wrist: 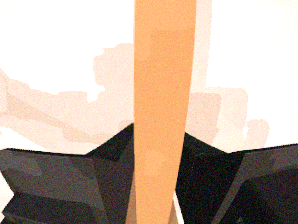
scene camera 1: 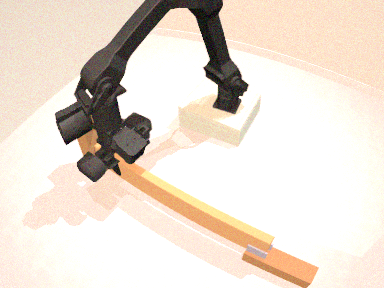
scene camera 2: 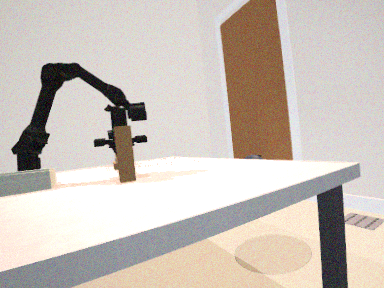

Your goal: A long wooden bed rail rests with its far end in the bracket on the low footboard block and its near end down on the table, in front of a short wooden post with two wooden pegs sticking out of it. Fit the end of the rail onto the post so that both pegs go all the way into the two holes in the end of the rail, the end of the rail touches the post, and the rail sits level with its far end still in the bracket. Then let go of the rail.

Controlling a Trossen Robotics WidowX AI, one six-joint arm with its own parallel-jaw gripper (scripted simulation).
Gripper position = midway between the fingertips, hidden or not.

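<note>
My gripper (scene camera 1: 122, 171) and (wrist: 149, 128). Wooden bed rail (scene camera 1: 232, 229) and (wrist: 163, 44). Wooden post (scene camera 2: 123, 139).
</note>
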